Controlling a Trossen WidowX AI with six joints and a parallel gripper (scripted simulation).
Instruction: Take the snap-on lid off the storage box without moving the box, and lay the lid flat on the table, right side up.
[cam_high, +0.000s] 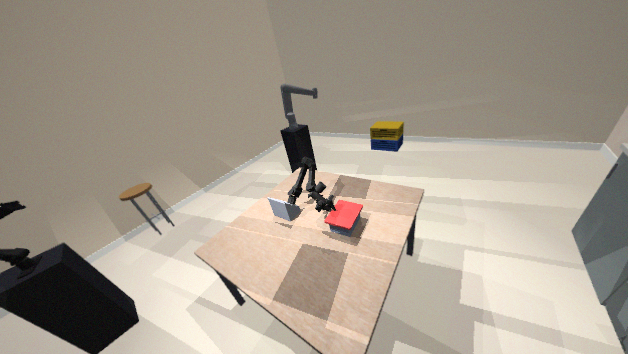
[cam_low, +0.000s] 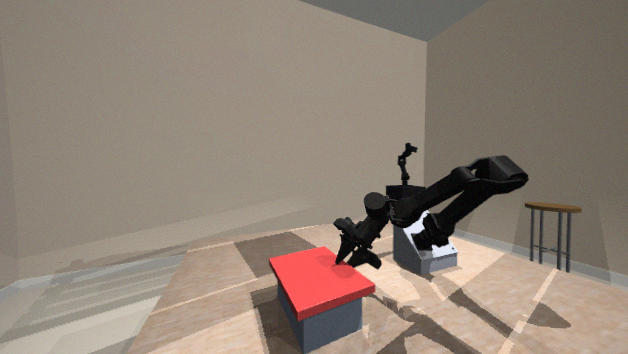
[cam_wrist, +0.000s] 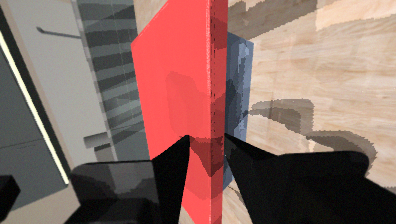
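Right now the lid is 70 mm ahead of my gripper tip, 10 mm to the left of it and 10 mm above it. The rest, counted from my gripper tip: storage box 80 mm ahead, 50 mm below, 10 mm to the left.
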